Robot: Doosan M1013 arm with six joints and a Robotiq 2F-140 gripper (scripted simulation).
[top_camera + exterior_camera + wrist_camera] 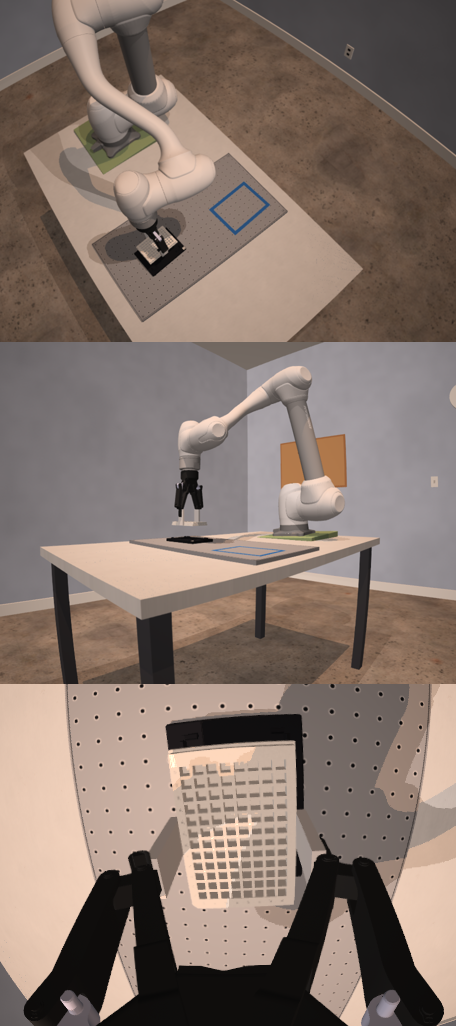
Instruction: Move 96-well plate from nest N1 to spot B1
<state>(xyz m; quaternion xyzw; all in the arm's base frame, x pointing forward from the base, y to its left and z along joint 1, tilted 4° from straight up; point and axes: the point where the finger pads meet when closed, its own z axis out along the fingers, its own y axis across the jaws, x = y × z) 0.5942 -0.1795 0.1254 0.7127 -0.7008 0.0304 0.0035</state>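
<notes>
Now: the black plate nest 90 mm below my hand. From my hand the other things lie so: white 96-well plate: 20 mm below.
</notes>
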